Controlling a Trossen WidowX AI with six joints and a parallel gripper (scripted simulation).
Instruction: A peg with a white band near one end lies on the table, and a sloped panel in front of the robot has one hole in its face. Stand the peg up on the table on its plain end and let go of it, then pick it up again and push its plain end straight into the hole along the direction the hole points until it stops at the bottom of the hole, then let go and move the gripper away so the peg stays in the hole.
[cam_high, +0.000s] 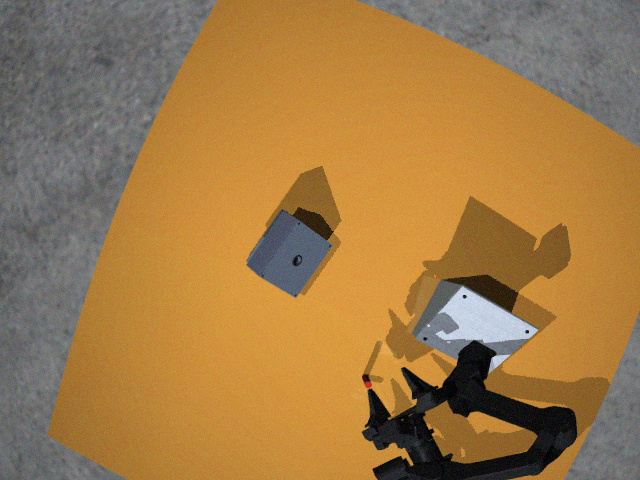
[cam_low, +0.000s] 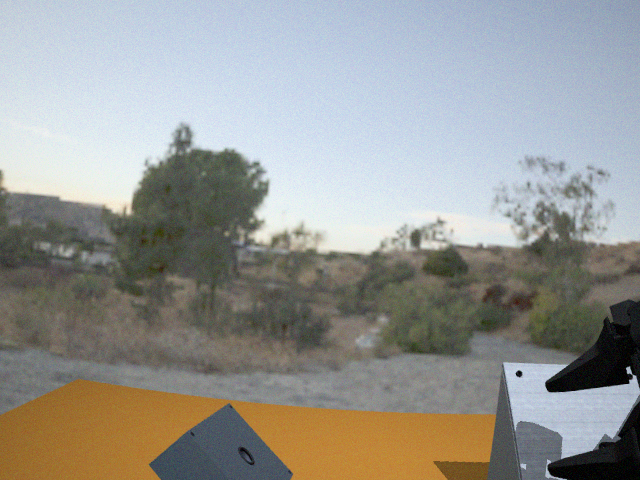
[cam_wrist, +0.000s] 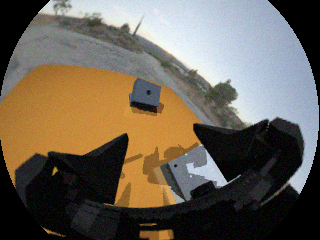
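Right now my gripper tip is 12 cm above the red peg and 4 cm to the right of it. Also, from my gripper tip: grey sloped panel: 27 cm ahead, 11 cm to the right, 10 cm below.
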